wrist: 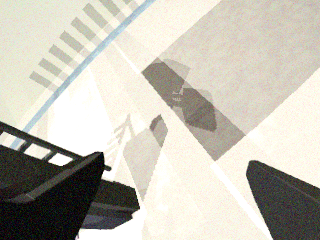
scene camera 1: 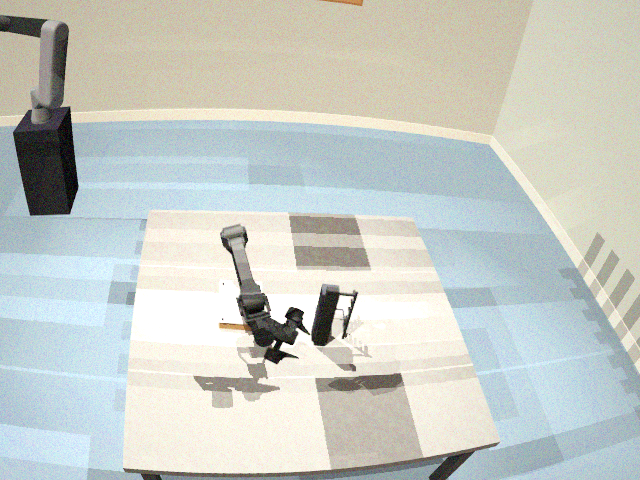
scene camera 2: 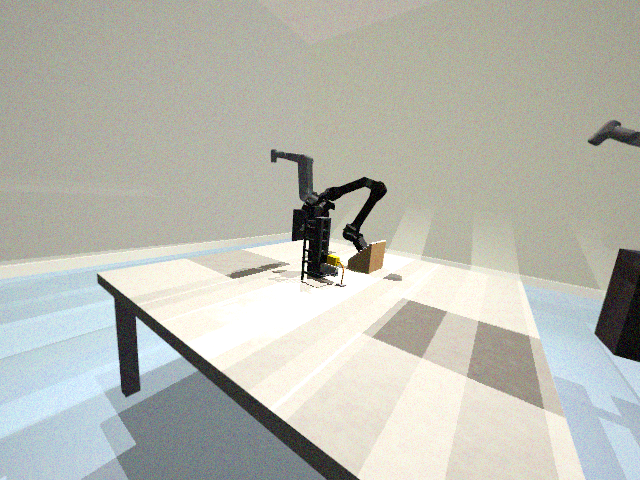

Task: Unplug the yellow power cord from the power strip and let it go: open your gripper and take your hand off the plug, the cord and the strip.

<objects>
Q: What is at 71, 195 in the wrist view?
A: My gripper.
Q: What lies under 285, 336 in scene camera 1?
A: My gripper.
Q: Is my gripper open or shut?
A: Open.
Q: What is my gripper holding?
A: Nothing.
</objects>
